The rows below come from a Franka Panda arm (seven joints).
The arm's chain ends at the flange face. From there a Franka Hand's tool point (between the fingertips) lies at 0.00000 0.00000 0.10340 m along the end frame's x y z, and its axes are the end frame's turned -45 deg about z.
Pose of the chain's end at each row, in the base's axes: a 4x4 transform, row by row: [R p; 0 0 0 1], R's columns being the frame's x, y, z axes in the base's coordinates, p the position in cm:
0.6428 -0.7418 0.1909 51.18; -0.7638 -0.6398 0.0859 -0.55; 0.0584 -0.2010 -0.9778 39.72; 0 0 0 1
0.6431 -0.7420 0.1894 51.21; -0.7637 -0.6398 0.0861 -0.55; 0.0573 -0.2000 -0.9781 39.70; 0 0 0 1
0.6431 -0.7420 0.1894 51.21; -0.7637 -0.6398 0.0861 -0.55; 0.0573 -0.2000 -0.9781 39.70; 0 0 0 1
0.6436 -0.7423 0.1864 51.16; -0.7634 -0.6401 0.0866 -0.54; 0.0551 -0.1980 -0.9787 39.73; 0 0 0 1
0.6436 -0.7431 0.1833 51.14; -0.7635 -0.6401 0.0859 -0.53; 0.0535 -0.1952 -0.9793 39.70; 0 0 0 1
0.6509 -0.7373 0.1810 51.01; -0.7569 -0.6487 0.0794 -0.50; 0.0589 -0.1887 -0.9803 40.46; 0 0 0 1
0.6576 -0.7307 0.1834 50.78; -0.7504 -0.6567 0.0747 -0.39; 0.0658 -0.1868 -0.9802 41.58; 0 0 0 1
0.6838 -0.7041 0.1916 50.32; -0.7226 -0.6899 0.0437 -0.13; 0.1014 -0.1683 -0.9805 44.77; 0 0 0 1
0.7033 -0.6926 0.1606 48.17; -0.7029 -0.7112 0.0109 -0.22; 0.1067 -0.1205 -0.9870 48.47; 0 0 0 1
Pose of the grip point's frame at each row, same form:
0.9791 -0.0700 0.1909 53.15; -0.0877 -0.9925 0.0859 0.34; 0.1834 -0.1008 -0.9778 29.61; 0 0 0 1
0.9794 -0.0699 0.1894 53.17; -0.0876 -0.9924 0.0861 0.34; 0.1819 -0.1009 -0.9781 29.59; 0 0 0 1
0.9794 -0.0699 0.1894 53.17; -0.0876 -0.9924 0.0861 0.34; 0.1819 -0.1009 -0.9781 29.59; 0 0 0 1
0.9800 -0.0698 0.1864 53.09; -0.0872 -0.9924 0.0866 0.36; 0.1790 -0.1010 -0.9787 29.61; 0 0 0 1
0.9805 -0.0704 0.1833 53.04; -0.0873 -0.9925 0.0859 0.36; 0.1759 -0.1002 -0.9793 29.57; 0 0 0 1
0.9816 -0.0611 0.1810 52.88; -0.0765 -0.9939 0.0794 0.32; 0.1751 -0.0918 -0.9803 30.32; 0 0 0 1
0.9817 -0.0517 0.1834 52.68; -0.0663 -0.9950 0.0747 0.38; 0.1786 -0.0856 -0.9802 31.44; 0 0 0 1
0.9814 -0.0144 0.1916 52.30; -0.0231 -0.9988 0.0437 0.32; 0.1907 -0.0473 -0.9805 34.63; 0 0 0 1
0.9871 0.0076 0.1606 49.83; 0.0059 -0.9999 0.0109 -0.11; 0.1607 -0.0098 -0.9870 38.26; 0 0 0 1

